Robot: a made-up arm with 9 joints. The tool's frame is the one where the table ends. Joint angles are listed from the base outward.
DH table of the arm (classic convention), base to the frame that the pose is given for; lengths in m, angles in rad. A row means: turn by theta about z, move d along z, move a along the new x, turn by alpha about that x. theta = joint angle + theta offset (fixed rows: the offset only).
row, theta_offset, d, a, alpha
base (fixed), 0, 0.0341, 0, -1.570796
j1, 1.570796, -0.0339, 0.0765, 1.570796
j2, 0, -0.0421, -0.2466, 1.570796
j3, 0, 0.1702, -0.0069, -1.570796
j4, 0, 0.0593, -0.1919, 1.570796
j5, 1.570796, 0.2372, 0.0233, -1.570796
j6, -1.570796, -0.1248, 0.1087, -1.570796
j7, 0, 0.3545, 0.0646, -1.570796
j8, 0.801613, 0, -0.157, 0
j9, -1.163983, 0, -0.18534, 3.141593
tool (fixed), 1.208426, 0.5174, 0, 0
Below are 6 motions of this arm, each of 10 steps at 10 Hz.
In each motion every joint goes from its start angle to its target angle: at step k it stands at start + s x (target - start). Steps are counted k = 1, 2, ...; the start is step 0. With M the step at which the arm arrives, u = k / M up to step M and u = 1 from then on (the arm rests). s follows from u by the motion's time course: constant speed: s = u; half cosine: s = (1 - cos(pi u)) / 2; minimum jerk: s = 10 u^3 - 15 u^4 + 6 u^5.
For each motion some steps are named. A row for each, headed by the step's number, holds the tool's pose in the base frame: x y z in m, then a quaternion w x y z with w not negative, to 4 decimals.
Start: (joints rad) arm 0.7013 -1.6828 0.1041 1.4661 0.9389 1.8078 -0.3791 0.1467 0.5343
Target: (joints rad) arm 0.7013 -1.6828 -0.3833 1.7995 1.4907 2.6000 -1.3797 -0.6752 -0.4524
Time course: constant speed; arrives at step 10
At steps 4, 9, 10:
4: -0.3341 0.0947 0.0696 0.3284 -0.3987 -0.3691 0.7726
9: -0.1719 -0.2210 -0.0625 0.2393 0.7150 0.1888 -0.6292
10: -0.1483 -0.2665 -0.0530 0.3380 0.7482 0.1222 -0.5577

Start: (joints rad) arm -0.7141 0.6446 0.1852 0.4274 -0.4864 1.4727 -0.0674 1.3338 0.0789
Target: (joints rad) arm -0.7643 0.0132 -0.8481 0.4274 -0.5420 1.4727 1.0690 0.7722 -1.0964
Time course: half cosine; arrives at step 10
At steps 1, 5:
1: -0.1880 -0.5448 0.7111 0.8286 0.4121 -0.2153 0.3119
5: 0.2307 -0.2398 0.7039 0.6629 0.3654 0.1449 0.6372

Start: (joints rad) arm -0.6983 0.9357 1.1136 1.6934 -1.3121 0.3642 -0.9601 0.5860 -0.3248
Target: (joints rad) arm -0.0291 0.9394 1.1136 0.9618 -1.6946 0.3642 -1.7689 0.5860 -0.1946
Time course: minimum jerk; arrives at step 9
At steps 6, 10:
6: -0.3656 -0.0748 0.0580 0.7269 -0.0095 -0.6444 0.2373
10: -0.3525 0.0262 0.0323 0.7855 -0.0870 -0.5763 0.2082

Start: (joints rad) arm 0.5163 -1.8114 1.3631 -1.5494 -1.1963 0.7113 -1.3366 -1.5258 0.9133
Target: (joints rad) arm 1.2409 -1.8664 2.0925 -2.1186 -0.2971 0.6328 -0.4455 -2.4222 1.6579
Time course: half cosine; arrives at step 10
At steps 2, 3, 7, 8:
2: -0.0587 0.0413 -0.2156 0.1130 0.9758 -0.1090 0.1524
3: -0.0760 0.0923 -0.2388 0.0813 0.9891 -0.0418 0.1156
7: -0.3690 0.2768 -0.2336 0.1118 -0.9583 -0.2372 0.1132
8: -0.4367 0.2881 -0.2014 0.1473 -0.9379 -0.2727 0.1555

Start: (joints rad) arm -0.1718 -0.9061 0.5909 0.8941 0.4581 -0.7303 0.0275 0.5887 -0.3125
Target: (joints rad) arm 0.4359 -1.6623 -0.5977 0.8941 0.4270 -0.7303 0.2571 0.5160 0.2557
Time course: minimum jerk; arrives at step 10
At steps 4, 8, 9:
4: 0.2229 -0.2155 1.0917 0.8620 0.1090 -0.2763 -0.4109
8: 0.5455 0.0821 0.9869 0.6548 -0.2393 -0.2356 -0.6771
9: 0.5597 0.1107 0.9770 0.6309 -0.2635 -0.2450 -0.6874

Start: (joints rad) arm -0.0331 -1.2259 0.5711 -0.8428 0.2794 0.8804 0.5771 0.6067 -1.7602
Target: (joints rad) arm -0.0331 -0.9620 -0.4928 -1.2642 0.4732 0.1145 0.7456 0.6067 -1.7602
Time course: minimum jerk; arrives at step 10
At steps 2, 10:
2: 0.0884 0.9833 0.2059 0.3313 -0.5549 0.5130 0.5650
10: 0.6135 0.7524 0.3043 0.5208 -0.3704 0.5440 0.5438

